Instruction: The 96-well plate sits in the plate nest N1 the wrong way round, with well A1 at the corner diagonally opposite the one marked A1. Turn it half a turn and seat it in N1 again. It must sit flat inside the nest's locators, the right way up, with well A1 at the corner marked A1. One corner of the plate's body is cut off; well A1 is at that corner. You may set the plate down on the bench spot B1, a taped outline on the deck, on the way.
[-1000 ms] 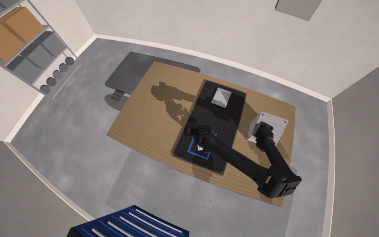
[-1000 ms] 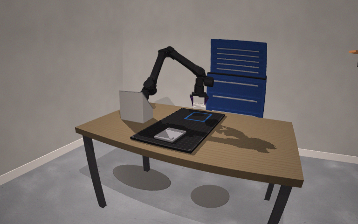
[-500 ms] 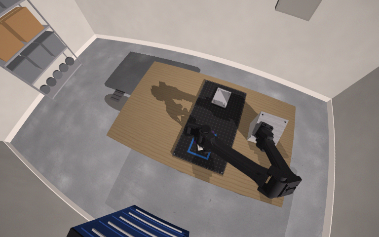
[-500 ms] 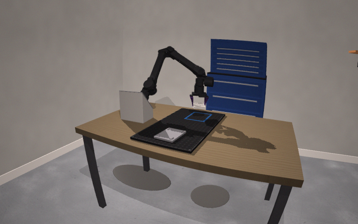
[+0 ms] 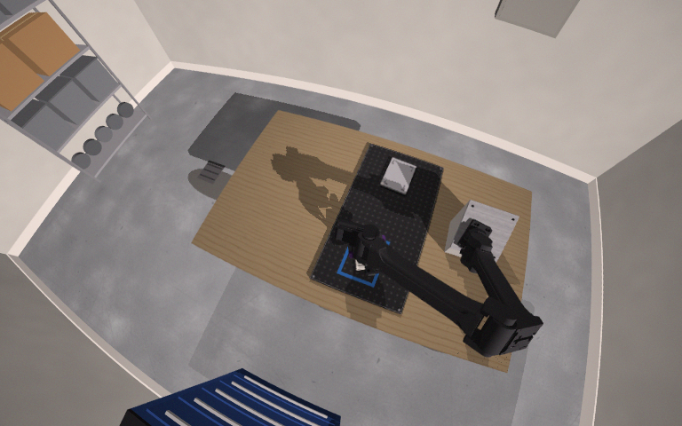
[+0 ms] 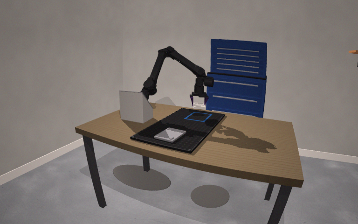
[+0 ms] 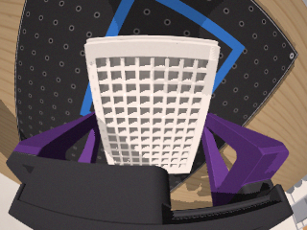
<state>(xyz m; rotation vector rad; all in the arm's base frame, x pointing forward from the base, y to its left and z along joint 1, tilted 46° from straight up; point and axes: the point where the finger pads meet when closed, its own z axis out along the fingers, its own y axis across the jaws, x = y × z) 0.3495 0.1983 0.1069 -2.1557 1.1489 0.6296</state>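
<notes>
Right now the white 96-well plate is right at my hand. From my hand the other things lie so: grey plate nest N1: 41 cm to the right, 8 cm below, 1 cm ahead; then A1 label: 33 cm to the right, 7 cm below, 7 cm ahead.
</notes>
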